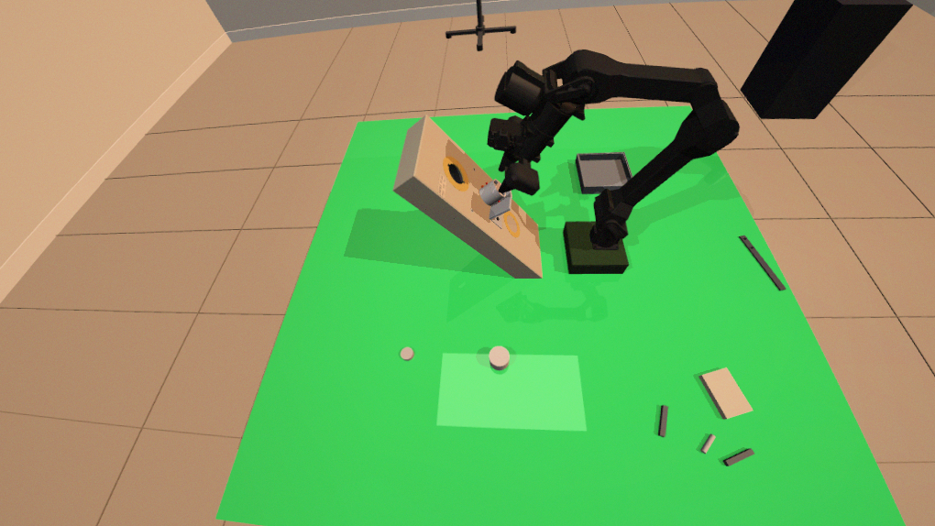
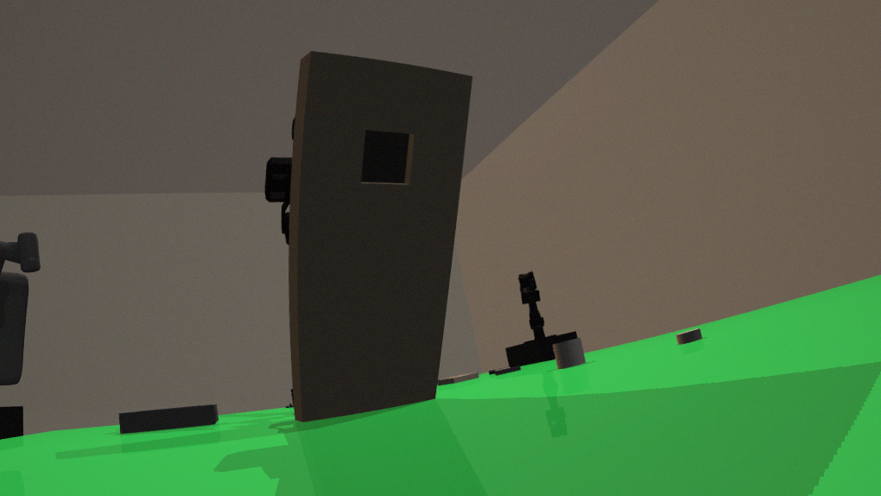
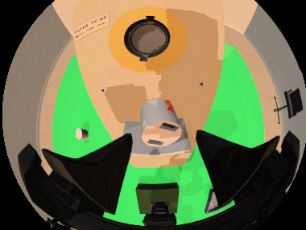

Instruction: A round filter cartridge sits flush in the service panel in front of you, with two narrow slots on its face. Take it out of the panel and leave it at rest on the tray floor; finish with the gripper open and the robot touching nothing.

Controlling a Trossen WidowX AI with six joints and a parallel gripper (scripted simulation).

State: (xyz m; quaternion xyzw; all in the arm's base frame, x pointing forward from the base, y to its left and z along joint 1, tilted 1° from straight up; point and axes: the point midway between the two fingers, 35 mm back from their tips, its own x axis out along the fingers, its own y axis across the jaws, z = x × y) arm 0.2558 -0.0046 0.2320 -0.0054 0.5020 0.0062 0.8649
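Now: the round filter cartridge 10 mm ahead of my gripper tip and 30 mm below it. The rest, counted from my gripper tip: grey tray 320 mm behind, 280 mm to the right, 240 mm below; then grey flap 10 mm to the left, 60 mm below.
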